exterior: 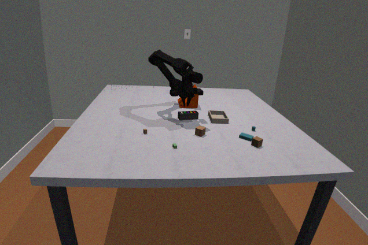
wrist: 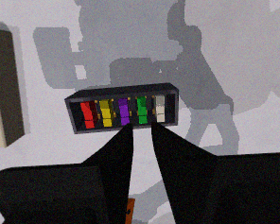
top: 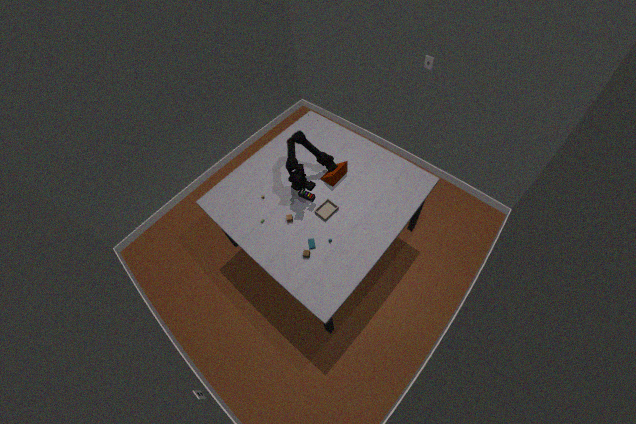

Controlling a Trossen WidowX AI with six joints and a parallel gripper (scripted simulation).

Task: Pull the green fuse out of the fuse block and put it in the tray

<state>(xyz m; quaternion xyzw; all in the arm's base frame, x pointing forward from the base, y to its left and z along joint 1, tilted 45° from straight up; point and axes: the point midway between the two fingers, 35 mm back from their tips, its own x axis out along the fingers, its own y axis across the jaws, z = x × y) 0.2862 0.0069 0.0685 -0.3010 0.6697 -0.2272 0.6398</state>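
The beige tray lies 200 mm to the left of my gripper tip and 80 mm below it. The rest, counted from my gripper tip: brown cube 230 mm to the right, 190 mm ahead, 70 mm below; then teal bar 280 mm to the left, 260 mm ahead, 70 mm below; then green fuse 330 mm ahead, 100 mm to the right, 70 mm below.
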